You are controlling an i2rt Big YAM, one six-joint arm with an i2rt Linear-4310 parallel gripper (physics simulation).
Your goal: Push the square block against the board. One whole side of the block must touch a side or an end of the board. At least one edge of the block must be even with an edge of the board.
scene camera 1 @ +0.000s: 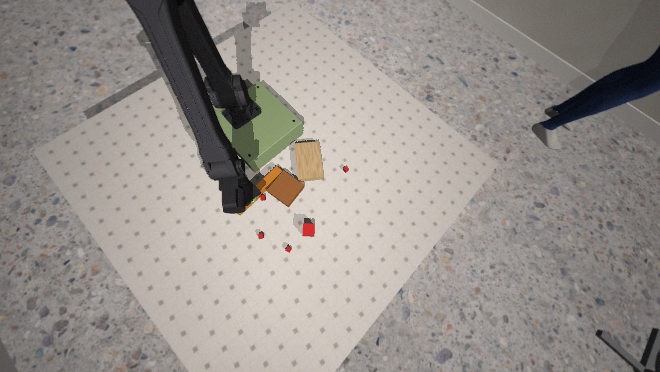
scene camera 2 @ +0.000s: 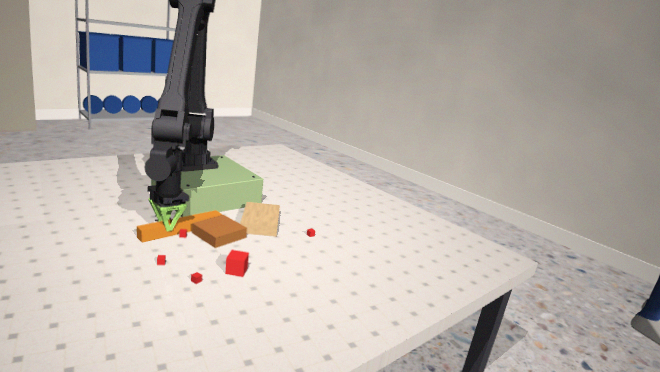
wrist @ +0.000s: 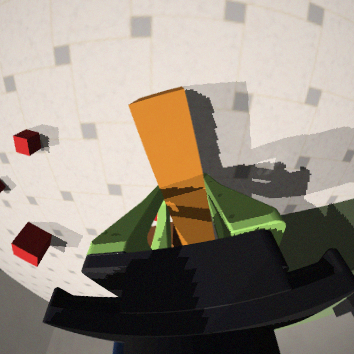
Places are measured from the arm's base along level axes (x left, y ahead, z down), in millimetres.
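Where they show: gripper, fingertip midpoint: [scene camera 1: 250, 198] [scene camera 2: 166, 228] [wrist: 183, 183]; arm's base, origin of the base link: [scene camera 1: 242, 113] [scene camera 2: 195, 165].
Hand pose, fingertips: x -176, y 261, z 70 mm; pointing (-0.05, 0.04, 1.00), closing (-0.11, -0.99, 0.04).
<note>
Things, the pixels of their centre, and the offset from my fingertips.
- brown square block, body centre: [scene camera 2: 219, 230] [scene camera 1: 286, 188] dx +119, dy +56, dz +1 mm
- pale wooden block, body centre: [scene camera 2: 260, 218] [scene camera 1: 308, 161] dx +258, dy +26, dz +1 mm
- larger red cube, body centre: [wrist: 31, 244] [scene camera 2: 237, 263] [scene camera 1: 308, 230] dx +82, dy +230, dz -4 mm
The orange board [scene camera 1: 272, 176] [scene camera 2: 150, 232] [wrist: 167, 142] is a long narrow bar lying on the table. My gripper [scene camera 2: 170, 227] [wrist: 183, 183] is shut on the orange board, with a green finger on each side; in scene camera 1 the arm mostly hides the fingers. The brown square block [scene camera 1: 286, 187] [scene camera 2: 219, 229] lies flat along the board's long side, near the end closer to the green base. One whole side runs close along the board; I cannot tell whether they touch fully. The block's corner is near the board's end corner; exact evenness is unclear.
A pale wooden block [scene camera 1: 309, 160] [scene camera 2: 261, 219] lies close to the brown block's other corner. The green base [scene camera 1: 275, 117] [scene camera 2: 227, 195] stands behind. A larger red cube [scene camera 1: 308, 229] [scene camera 2: 237, 263] and several tiny red cubes lie around, one [scene camera 1: 263, 197] [scene camera 2: 183, 233] close beside the board.
</note>
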